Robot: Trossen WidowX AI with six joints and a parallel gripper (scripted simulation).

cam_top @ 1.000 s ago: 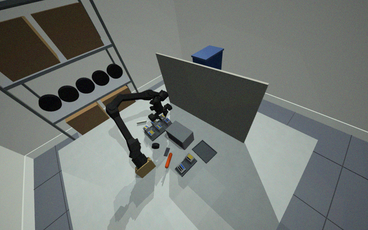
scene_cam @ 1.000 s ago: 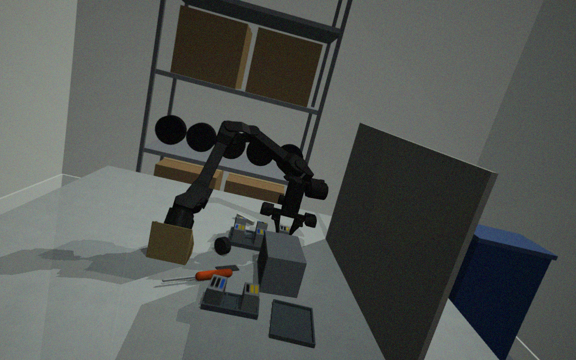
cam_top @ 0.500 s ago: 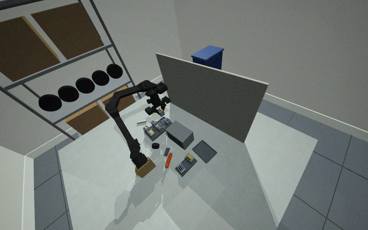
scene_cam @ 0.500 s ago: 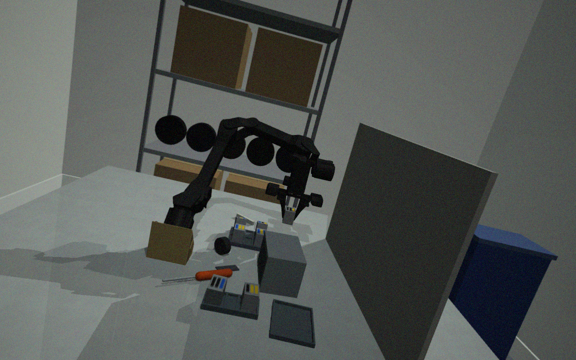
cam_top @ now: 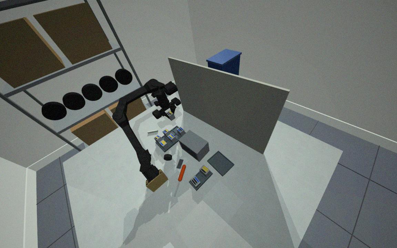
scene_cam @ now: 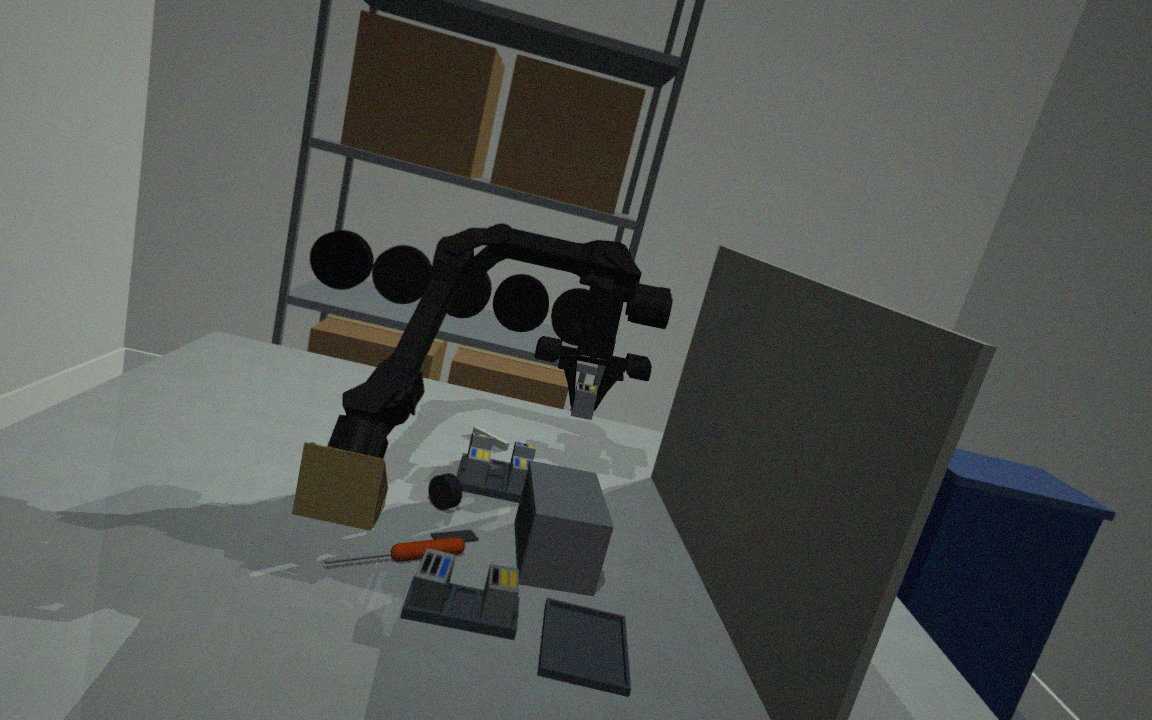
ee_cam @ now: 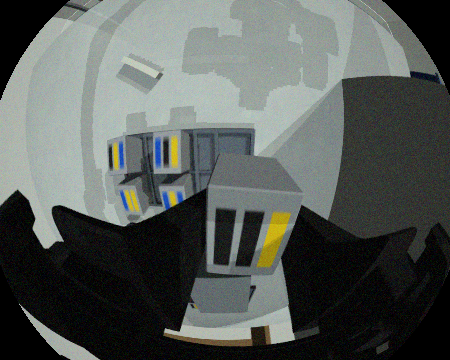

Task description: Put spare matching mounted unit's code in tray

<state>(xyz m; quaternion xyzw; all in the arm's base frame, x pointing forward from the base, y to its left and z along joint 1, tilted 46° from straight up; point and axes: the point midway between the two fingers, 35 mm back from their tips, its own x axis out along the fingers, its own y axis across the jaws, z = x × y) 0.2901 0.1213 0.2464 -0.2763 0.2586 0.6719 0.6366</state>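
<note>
Now: gripper tip 410 mm to the left of the tray, 140 mm above it and 60 mm short of it. The rest, counted from my gripper tip: tall panel 230 mm ahead, 190 mm to the right, 80 mm above; then grey mounted unit 230 mm to the right, 90 mm below; then grey spare 20 mm above.
</note>
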